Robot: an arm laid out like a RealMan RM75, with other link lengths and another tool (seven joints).
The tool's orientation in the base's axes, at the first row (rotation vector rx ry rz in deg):
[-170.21, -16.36, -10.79]
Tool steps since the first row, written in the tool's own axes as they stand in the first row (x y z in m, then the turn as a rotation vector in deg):
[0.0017, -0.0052, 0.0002, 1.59, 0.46, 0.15]
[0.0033, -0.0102, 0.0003, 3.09, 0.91, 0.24]
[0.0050, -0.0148, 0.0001, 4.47, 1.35, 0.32]
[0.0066, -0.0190, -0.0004, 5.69, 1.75, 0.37]
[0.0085, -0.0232, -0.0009, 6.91, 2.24, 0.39]
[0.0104, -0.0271, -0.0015, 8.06, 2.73, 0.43]
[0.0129, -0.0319, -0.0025, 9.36, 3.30, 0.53]
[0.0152, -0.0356, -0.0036, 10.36, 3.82, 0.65]
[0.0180, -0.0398, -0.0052, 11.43, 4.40, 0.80]
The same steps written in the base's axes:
[0.0006, 0.0054, 0.0008, 1.66, -0.14, 0.01]
[0.0012, 0.0105, 0.0016, 3.22, -0.29, 0.07]
[0.0019, 0.0153, 0.0026, 4.66, -0.46, 0.12]
[0.0026, 0.0196, 0.0039, 5.93, -0.62, 0.19]
[0.0036, 0.0239, 0.0053, 7.22, -0.87, 0.27]
[0.0046, 0.0279, 0.0066, 8.44, -1.14, 0.32]
[0.0060, 0.0329, 0.0086, 9.83, -1.44, 0.32]
[0.0074, 0.0367, 0.0105, 10.92, -1.75, 0.27]
[0.0091, 0.0410, 0.0131, 12.09, -2.09, 0.20]

